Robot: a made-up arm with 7 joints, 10 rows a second.
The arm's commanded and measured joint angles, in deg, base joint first. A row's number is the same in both.
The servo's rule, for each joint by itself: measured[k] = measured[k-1] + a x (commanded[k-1-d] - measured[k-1]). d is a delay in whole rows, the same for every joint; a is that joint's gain. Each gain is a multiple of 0.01, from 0.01 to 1. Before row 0 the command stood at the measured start. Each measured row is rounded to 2 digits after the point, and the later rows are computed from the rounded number. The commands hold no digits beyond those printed.
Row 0, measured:
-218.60 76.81 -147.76 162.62 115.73 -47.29 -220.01
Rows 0 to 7, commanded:
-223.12 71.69 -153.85 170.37 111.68 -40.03 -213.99
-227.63 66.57 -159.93 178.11 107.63 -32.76 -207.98
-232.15 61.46 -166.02 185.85 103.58 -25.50 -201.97
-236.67 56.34 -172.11 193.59 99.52 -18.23 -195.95
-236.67 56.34 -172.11 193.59 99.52 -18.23 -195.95
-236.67 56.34 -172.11 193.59 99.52 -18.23 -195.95
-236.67 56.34 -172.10 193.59 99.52 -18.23 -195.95
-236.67 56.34 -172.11 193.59 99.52 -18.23 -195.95
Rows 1 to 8, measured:
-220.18 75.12 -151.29 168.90 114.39 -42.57 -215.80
-222.79 72.30 -156.30 176.36 112.16 -36.19 -210.33
-226.07 68.72 -161.94 184.05 109.33 -29.24 -204.48
-229.78 64.63 -167.84 191.78 106.09 -22.08 -198.51
-232.19 61.89 -170.32 193.25 103.92 -19.58 -196.72
-233.76 60.06 -171.36 193.53 102.47 -18.70 -196.18
-234.78 58.83 -171.79 193.58 101.50 -18.39 -196.02
-235.44 58.01 -171.98 193.59 100.85 -18.29 -195.97
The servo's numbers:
d 0
a 0.35 0.33 0.58 0.81 0.33 0.65 0.70

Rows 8 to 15, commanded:
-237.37 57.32 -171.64 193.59 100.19 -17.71 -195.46
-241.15 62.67 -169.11 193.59 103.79 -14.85 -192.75
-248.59 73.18 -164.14 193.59 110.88 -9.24 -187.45
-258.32 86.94 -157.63 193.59 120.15 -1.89 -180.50
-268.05 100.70 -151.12 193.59 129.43 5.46 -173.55
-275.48 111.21 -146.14 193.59 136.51 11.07 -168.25
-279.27 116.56 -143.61 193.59 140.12 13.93 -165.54
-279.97 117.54 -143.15 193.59 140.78 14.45 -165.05
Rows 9 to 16, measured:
-236.12 57.78 -171.78 193.59 100.63 -17.91 -195.61
-237.88 59.39 -170.23 193.59 101.67 -15.92 -193.61
-241.63 63.94 -166.70 193.59 104.71 -11.58 -189.30
-247.47 71.53 -161.44 193.59 109.81 -5.28 -183.14
-254.67 81.16 -155.45 193.59 116.28 1.70 -176.43
-261.95 91.08 -150.05 193.59 122.96 7.79 -170.70
-268.01 99.49 -146.31 193.59 128.62 11.78 -167.09
-272.20 105.45 -144.48 193.59 132.63 13.52 -165.66

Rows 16 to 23, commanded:
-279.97 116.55 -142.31 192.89 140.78 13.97 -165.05
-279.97 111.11 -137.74 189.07 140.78 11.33 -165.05
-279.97 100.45 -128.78 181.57 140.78 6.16 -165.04
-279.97 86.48 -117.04 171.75 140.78 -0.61 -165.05
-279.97 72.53 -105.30 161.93 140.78 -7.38 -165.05
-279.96 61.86 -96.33 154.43 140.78 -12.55 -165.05
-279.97 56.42 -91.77 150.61 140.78 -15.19 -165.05
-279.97 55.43 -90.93 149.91 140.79 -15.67 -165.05
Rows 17 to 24, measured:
-274.92 109.11 -143.22 193.02 135.32 13.81 -165.23
-276.69 109.77 -140.04 189.82 137.12 12.20 -165.10
-277.84 106.69 -133.51 183.14 138.33 8.27 -165.06
-278.59 100.02 -123.96 173.91 139.14 2.50 -165.05
-279.07 90.95 -113.14 164.21 139.68 -3.92 -165.05
-279.38 81.35 -103.39 156.29 140.04 -9.53 -165.05
-279.59 73.12 -96.65 151.69 140.28 -13.21 -165.05
-279.72 67.28 -93.33 150.25 140.45 -14.81 -165.05

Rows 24 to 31, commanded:
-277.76 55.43 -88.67 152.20 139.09 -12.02 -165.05
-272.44 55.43 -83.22 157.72 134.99 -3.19 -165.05
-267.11 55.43 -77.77 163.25 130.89 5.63 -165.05
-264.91 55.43 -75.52 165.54 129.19 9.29 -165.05
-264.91 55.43 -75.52 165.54 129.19 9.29 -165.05
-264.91 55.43 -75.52 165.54 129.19 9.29 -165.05
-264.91 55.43 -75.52 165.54 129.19 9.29 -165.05
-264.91 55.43 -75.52 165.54 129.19 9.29 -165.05
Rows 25 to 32, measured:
-279.03 63.37 -90.63 151.83 140.00 -13.00 -165.05
-276.72 60.75 -86.33 156.60 138.35 -6.62 -165.05
-273.36 58.99 -81.37 161.99 135.89 1.34 -165.05
-270.40 57.82 -77.98 164.87 133.68 6.51 -165.05
-268.48 57.03 -76.55 165.41 132.20 8.32 -165.05
-267.23 56.50 -75.95 165.52 131.21 8.95 -165.05
-266.42 56.15 -75.70 165.54 130.54 9.17 -165.05
-265.89 55.91 -75.60 165.54 130.09 9.25 -165.05

